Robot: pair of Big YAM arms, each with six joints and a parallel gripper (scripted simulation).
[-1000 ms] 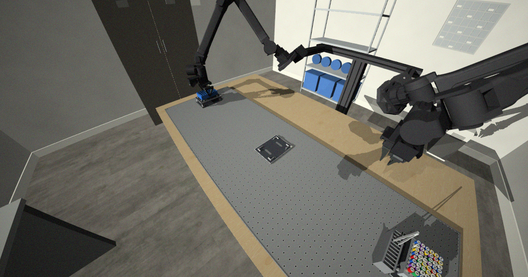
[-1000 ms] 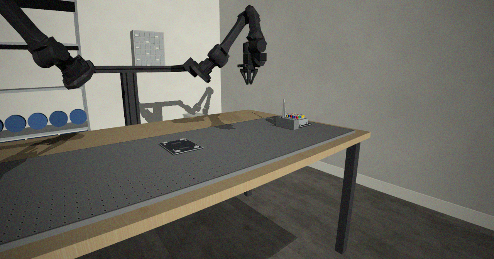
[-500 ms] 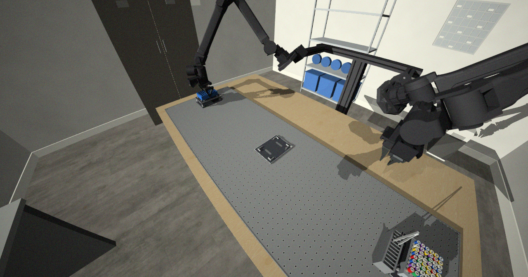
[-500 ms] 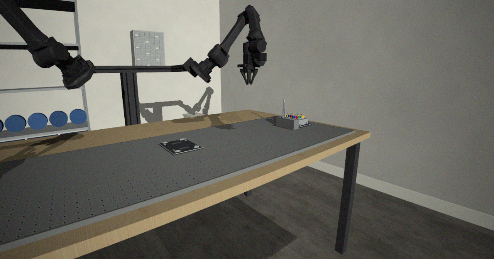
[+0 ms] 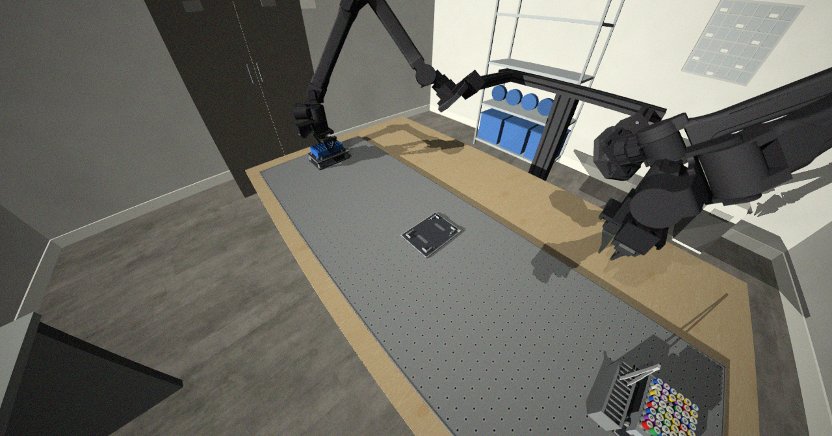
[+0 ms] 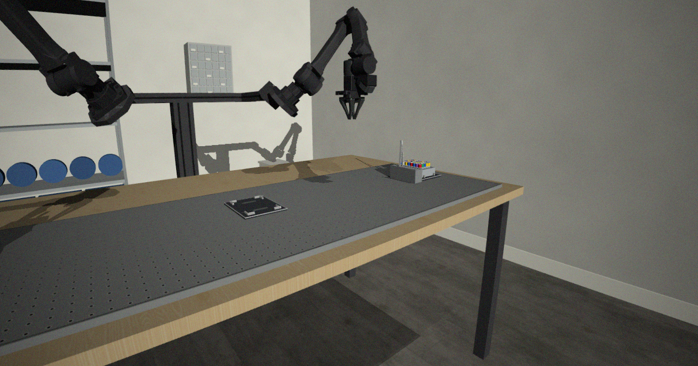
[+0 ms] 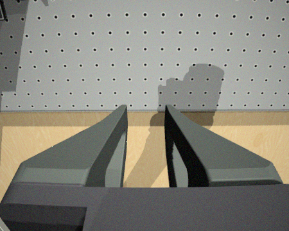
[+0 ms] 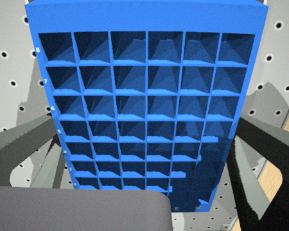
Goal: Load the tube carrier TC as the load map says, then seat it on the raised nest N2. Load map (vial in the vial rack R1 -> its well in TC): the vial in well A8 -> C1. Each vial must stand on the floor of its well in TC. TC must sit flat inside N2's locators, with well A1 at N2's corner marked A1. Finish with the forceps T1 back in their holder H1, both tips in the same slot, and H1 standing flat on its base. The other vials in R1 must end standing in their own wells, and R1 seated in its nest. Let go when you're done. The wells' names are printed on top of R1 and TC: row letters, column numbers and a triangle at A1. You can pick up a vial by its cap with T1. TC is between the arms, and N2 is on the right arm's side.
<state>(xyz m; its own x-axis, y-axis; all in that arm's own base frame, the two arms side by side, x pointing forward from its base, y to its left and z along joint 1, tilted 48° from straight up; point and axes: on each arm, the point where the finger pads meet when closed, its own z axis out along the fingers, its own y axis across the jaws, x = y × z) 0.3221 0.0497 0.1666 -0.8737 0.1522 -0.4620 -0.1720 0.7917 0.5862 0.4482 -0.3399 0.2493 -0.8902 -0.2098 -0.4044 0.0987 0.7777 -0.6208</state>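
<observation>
Now: the raised nest N2 3 cm below my right hand. From my right hand the other things lie so: grey slotted holder H1: 4 cm ahead, 125 cm to the left, 5 cm below; blue tube carrier TC: right at my right hand; purple-capped vial: 5 cm behind, 1 cm to the left, 1 cm above.
</observation>
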